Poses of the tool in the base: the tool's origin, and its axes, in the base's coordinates. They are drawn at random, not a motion.
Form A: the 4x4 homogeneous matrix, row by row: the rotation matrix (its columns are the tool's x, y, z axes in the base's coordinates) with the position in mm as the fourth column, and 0 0 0 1 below. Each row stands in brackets.
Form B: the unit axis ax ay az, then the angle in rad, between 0 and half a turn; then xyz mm. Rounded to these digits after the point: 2 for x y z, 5 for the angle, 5 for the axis.
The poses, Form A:
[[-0.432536 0.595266 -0.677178 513.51], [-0.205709 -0.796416 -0.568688 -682.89], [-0.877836 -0.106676 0.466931 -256.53], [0 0 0 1]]
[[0.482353 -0.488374 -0.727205 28.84], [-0.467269 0.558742 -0.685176 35.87], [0.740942 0.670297 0.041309 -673.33], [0 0 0 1]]
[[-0.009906 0.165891 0.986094 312.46], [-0.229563 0.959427 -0.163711 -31.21], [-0.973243 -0.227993 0.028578 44.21], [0 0 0 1]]
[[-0.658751 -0.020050 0.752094 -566.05], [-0.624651 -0.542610 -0.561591 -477.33], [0.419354 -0.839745 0.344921 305.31], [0 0 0 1]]
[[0.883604 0.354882 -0.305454 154.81], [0.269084 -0.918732 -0.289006 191.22], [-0.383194 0.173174 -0.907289 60.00], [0 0 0 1]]
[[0.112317 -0.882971 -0.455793 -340.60], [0.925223 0.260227 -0.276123 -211.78], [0.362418 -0.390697 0.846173 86.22], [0 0 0 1]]
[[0.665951 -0.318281 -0.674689 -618.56], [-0.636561 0.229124 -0.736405 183.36], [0.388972 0.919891 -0.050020 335.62], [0 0 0 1]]
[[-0.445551 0.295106 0.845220 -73.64], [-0.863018 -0.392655 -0.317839 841.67], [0.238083 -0.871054 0.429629 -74.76], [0 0 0 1]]
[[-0.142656 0.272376 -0.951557 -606.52], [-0.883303 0.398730 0.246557 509.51], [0.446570 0.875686 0.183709 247.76], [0 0 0 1]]
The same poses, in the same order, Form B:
0.48828 0.21207 -0.84653 2.64879 513.51 -682.89 -256.53
0.67831 -0.73470 0.01056 1.52958 28.84 35.87 -673.33
-0.03214 0.97973 -0.19774 1.58175 312.46 -31.21 44.21
-0.37383 0.44719 -0.81257 2.76040 -566.05 -477.33 305.31
0.97003 0.16316 -0.18007 2.90105 154.81 191.22 60.00
-0.05763 -0.41157 0.90955 1.46122 -340.60 -211.78 86.22
0.83064 -0.53343 -0.15962 1.64835 -618.56 183.36 335.62
-0.38963 0.42761 -0.81568 2.35222 -73.64 841.67 -74.76
0.32768 -0.72822 -0.60194 1.85470 -606.52 509.51 247.76

